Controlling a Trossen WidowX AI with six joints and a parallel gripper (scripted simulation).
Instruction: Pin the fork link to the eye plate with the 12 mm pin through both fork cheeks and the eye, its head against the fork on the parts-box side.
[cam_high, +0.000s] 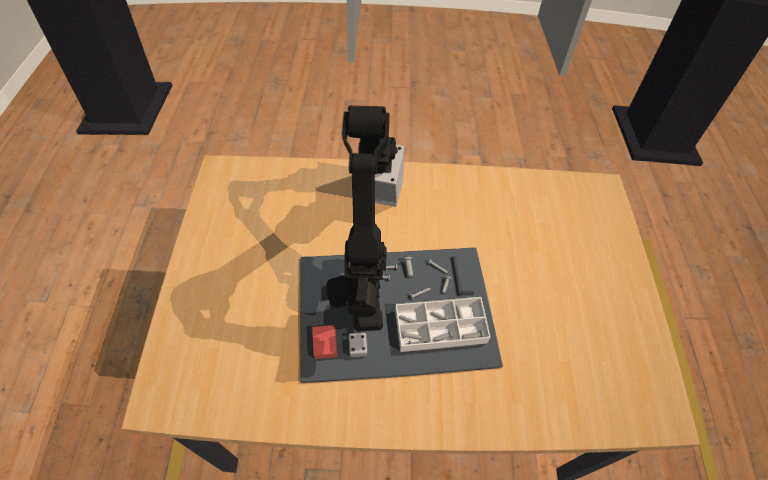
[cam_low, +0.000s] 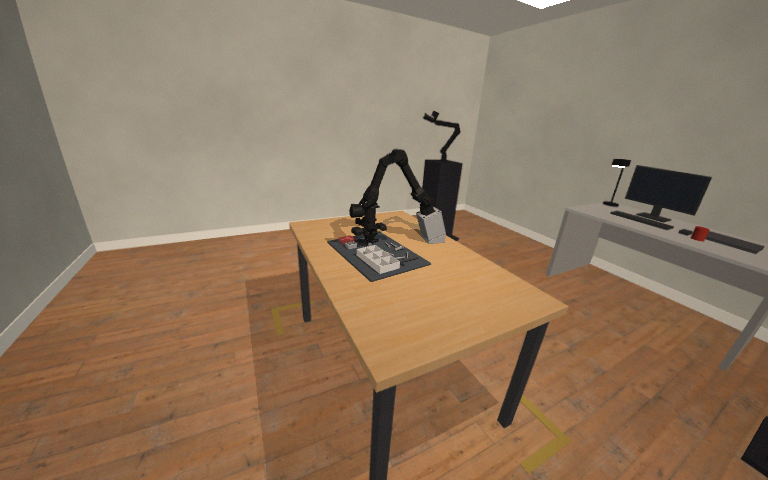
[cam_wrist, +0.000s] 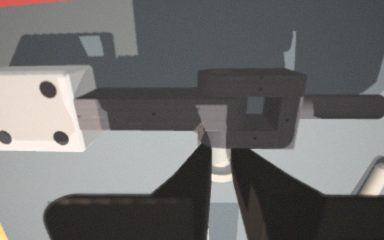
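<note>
Right now my hand is 30 mm above the pale pin and 10 mm to the left of it. The rest, counted from my hand: dark eye plate bar: 30 mm below, 20 mm to the right, 20 mm ahead; light grey block: 100 mm ahead, 30 mm below, 10 mm to the right; red block: 90 mm to the right, 90 mm ahead, 40 mm below.
</note>
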